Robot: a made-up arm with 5 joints. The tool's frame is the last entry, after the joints. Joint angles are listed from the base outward. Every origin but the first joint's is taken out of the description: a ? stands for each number. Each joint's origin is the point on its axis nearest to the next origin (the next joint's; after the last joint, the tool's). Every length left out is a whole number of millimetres.
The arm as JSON. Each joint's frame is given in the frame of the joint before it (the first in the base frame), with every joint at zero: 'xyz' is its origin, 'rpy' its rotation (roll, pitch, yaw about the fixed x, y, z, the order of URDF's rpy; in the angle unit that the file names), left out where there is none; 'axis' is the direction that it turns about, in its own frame. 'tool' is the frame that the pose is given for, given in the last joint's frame.
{
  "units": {
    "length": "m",
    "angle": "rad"
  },
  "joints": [
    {
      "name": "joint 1",
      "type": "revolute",
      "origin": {
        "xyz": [
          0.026,
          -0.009,
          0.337
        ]
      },
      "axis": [
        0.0,
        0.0,
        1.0
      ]
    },
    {
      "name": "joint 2",
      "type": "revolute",
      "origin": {
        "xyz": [
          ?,
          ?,
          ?
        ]
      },
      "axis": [
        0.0,
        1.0,
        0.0
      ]
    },
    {
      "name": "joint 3",
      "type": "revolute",
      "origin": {
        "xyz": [
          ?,
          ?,
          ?
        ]
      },
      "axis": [
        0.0,
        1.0,
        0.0
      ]
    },
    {
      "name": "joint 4",
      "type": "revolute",
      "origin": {
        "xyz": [
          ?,
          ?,
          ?
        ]
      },
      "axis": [
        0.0,
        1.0,
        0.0
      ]
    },
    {
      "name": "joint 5",
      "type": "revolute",
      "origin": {
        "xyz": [
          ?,
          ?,
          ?
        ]
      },
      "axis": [
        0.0,
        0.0,
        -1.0
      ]
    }
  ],
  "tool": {
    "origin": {
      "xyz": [
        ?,
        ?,
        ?
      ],
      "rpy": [
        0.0,
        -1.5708,
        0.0
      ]
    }
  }
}
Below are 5 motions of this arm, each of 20 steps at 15 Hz.
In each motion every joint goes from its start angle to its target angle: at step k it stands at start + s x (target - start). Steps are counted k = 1, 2, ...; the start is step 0. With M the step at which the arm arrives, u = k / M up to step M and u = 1 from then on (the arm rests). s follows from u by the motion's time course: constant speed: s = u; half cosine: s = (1 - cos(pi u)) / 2; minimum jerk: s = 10 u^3 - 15 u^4 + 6 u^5.
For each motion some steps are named. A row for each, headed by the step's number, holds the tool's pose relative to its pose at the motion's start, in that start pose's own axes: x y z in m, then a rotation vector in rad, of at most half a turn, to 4 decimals.
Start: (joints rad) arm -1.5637 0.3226 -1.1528 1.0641 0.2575
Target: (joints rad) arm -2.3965 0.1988 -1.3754 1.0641 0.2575
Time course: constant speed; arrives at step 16
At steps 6, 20:
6: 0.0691 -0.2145 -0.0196 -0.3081 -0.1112 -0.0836
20: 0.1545 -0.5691 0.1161 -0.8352 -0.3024 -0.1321

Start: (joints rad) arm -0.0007 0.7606 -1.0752 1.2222 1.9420
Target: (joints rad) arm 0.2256 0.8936 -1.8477 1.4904 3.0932
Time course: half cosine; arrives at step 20
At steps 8, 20:
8: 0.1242 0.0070 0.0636 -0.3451 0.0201 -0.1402
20: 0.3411 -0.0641 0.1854 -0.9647 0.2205 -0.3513

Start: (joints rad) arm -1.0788 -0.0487 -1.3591 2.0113 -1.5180
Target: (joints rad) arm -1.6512 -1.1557 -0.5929 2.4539 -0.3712
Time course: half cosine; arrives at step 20
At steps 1, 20:
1: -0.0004 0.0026 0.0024 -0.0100 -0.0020 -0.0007
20: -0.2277 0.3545 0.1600 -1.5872 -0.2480 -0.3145

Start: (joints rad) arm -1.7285 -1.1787 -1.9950 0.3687 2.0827
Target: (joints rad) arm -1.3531 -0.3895 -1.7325 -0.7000 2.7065
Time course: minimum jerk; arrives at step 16
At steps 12, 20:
12: -0.2504 -0.5367 -0.2149 -0.8771 0.0896 0.0686
20: -0.2413 -0.6101 -0.2188 -0.9784 0.0979 0.0801

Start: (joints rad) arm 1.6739 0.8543 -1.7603 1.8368 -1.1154
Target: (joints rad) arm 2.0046 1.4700 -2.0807 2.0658 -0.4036
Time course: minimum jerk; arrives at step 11
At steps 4, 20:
4: -0.0542 -0.0237 -0.0792 -0.1363 0.1310 -0.0778
20: -0.2662 -0.0562 -0.2613 -0.5664 0.5987 -0.1340

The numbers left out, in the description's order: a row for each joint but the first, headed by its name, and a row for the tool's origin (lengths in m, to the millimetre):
joint 2: 0.018 -0.02 0.0
joint 3: 0.038 0.0 0.327
joint 4: 0.117 0.0 -0.517
joint 5: 0.076 0.0 -0.077
tool: 0.001 -0.021 0.0

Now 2 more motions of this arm.
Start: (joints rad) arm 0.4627 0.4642 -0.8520 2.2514 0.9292
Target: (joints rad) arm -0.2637 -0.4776 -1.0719 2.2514 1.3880
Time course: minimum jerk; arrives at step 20
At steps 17, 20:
17: -0.2469 -0.5141 0.0602 -0.5816 0.2195 -1.2988
20: -0.2616 -0.5217 0.0654 -0.6059 0.2340 -1.3313

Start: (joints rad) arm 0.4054 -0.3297 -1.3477 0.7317 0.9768
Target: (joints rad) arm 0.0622 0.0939 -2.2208 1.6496 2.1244
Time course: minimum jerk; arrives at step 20
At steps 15, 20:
15: 0.1029 0.0044 -0.1800 -1.2387 -0.1858 0.4604
20: 0.1173 -0.0009 -0.1947 -1.3823 -0.2349 0.5074

